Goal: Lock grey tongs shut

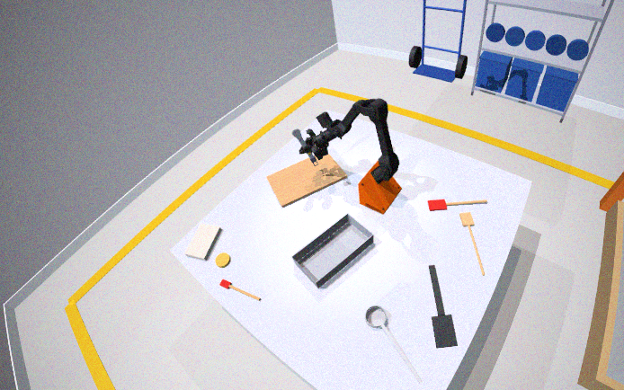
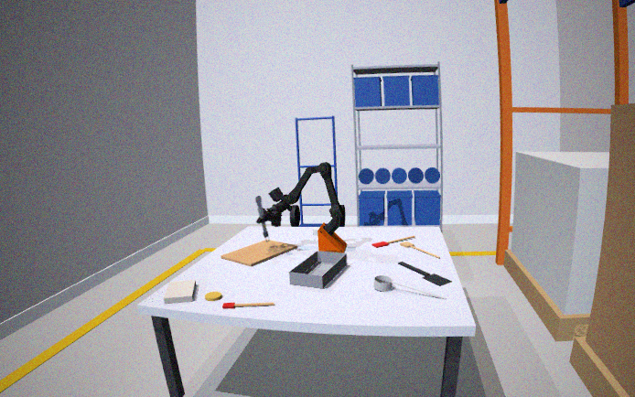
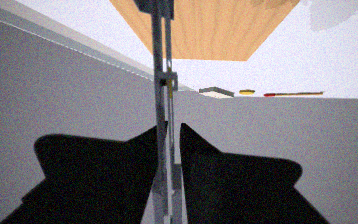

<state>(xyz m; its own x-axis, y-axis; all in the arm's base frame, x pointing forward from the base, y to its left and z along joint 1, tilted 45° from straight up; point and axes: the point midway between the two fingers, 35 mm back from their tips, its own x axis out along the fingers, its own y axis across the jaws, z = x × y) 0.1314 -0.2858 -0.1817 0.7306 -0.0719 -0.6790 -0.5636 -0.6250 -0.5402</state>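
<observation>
The wooden board is 160 mm below my gripper tip. Also, from my gripper tip: yellow disc: 590 mm ahead, 60 mm to the left, 160 mm below; grey roasting tin: 240 mm ahead, 410 mm to the left, 140 mm below; pale block: 600 mm ahead, 100 mm to the right, 160 mm below.
</observation>
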